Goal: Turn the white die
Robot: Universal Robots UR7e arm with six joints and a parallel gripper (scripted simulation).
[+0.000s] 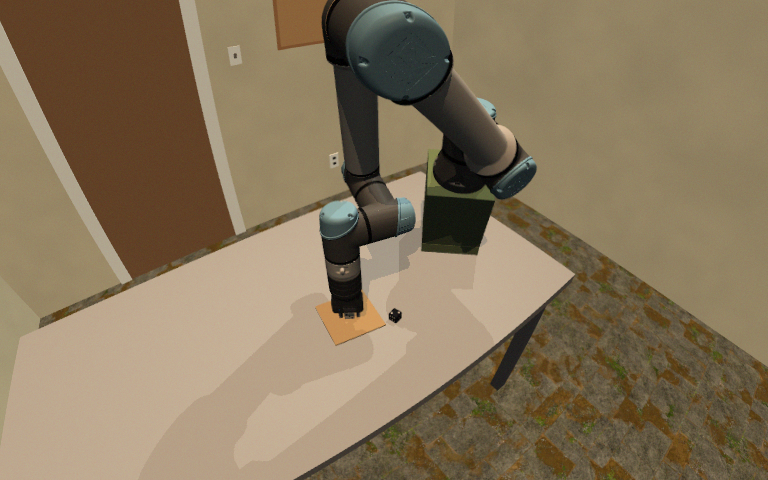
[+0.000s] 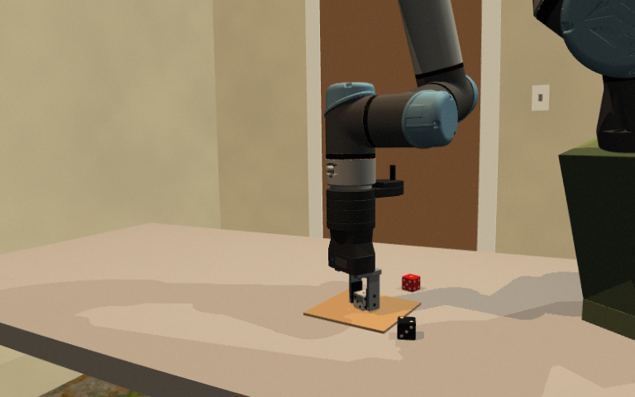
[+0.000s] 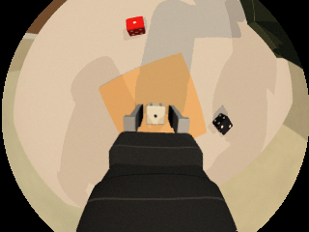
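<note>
The white die lies 10 mm below my hand. The rest, counted from my hand: orange mat: 20 mm below; then black die: 100 mm behind, 60 mm to the left, 10 mm below; then red die: 140 mm to the right, 20 mm behind, 10 mm below.
</note>
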